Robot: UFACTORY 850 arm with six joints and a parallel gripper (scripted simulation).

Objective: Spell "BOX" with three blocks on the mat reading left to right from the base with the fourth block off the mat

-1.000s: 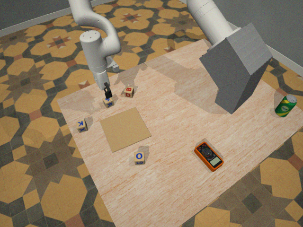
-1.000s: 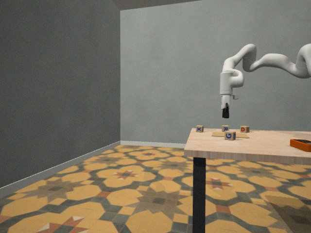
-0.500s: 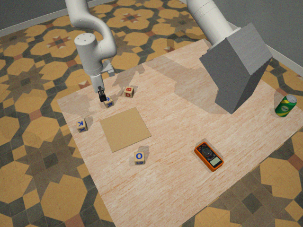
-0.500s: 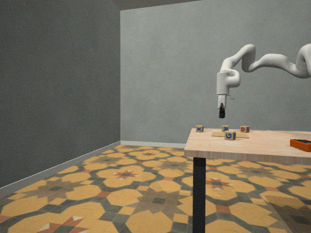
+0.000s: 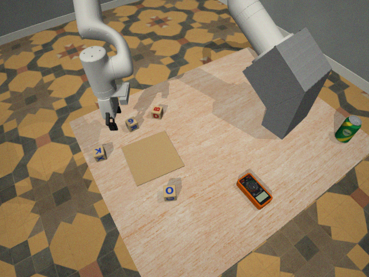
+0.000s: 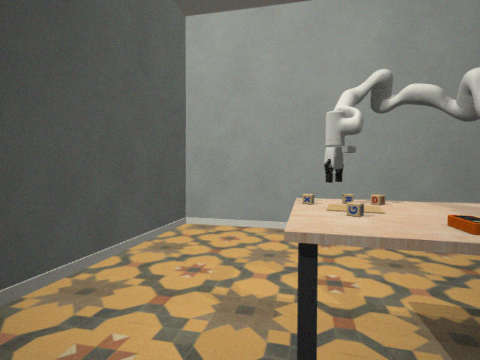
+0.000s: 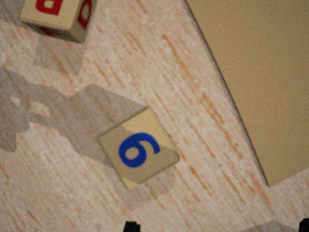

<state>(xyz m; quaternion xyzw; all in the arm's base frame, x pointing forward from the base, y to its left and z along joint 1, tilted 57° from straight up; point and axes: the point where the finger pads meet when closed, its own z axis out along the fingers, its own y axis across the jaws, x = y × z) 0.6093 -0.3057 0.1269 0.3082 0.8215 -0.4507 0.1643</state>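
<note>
Right now my hand is 12 cm short of the X block, 3 cm to the right of it and 9 cm above it. From my hand the other things lie so: B block: 19 cm behind, 1 cm to the left, 9 cm below; O block: 2 cm ahead, 36 cm to the left, 9 cm below; tan mat: 4 cm behind, 18 cm to the left, 11 cm below.
</note>
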